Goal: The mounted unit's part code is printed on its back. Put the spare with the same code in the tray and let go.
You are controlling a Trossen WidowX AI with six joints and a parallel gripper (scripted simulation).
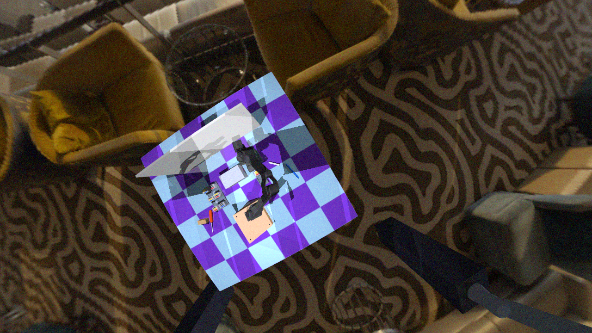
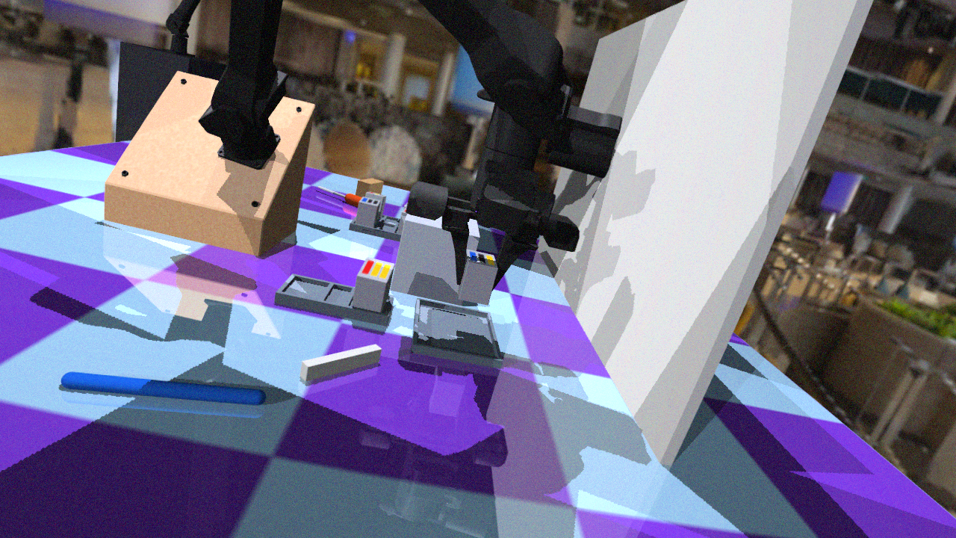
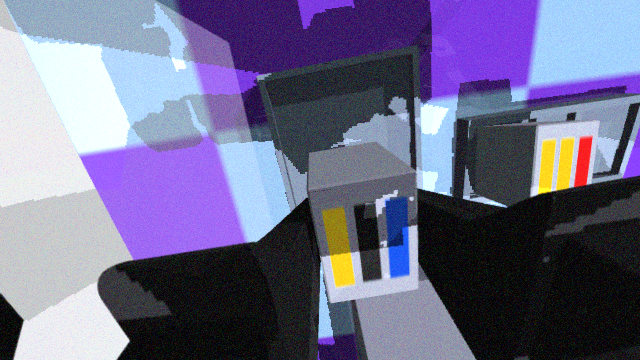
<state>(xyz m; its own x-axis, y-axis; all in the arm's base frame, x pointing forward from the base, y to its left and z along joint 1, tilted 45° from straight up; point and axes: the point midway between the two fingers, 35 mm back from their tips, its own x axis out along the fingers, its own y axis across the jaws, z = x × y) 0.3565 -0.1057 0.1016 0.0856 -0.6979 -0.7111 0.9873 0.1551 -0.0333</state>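
Now: the dark grey tray 60 mm below my gripper tip and 10 mm behind it. From my gripper tip the other things lie so: grey spare block (20 mm above); then grey rack (150 mm behind, 50 mm below); then white bar (140 mm to the right, 100 mm behind, 60 mm below).
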